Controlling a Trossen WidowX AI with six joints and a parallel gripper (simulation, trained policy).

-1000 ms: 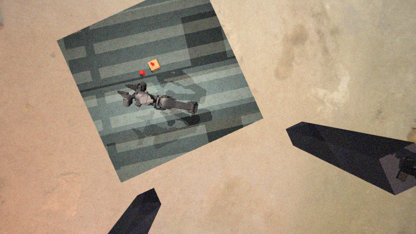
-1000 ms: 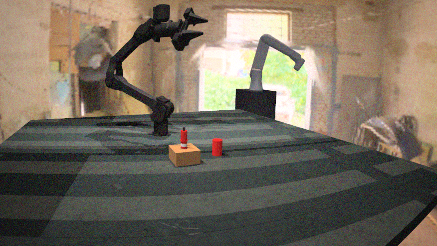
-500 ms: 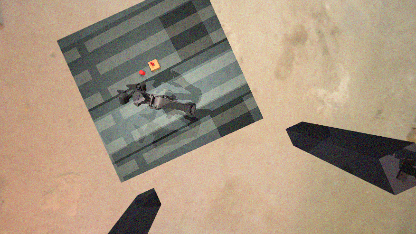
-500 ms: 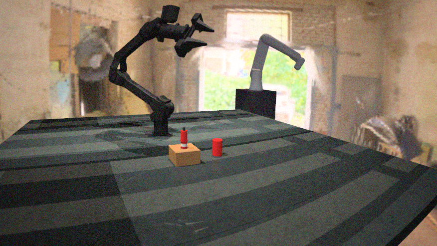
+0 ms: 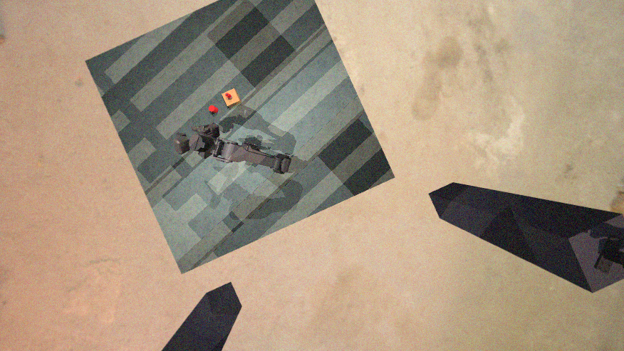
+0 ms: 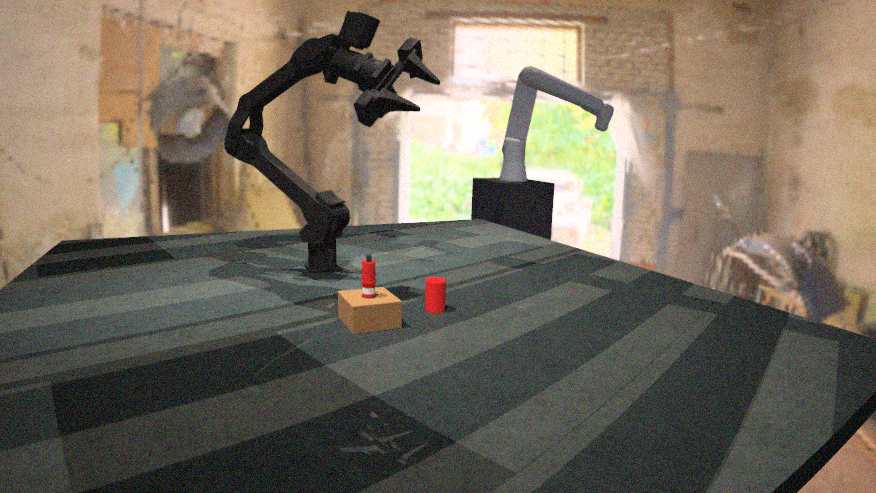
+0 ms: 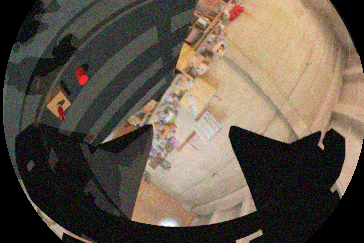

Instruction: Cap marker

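The red cap is 310 mm below my gripper tip, 140 mm ahead of it and 50 mm to the right of it. Round my gripper tip: holder block (320 mm below, 170 mm to the right, 160 mm ahead); then red marker (260 mm below, 170 mm to the right, 160 mm ahead).
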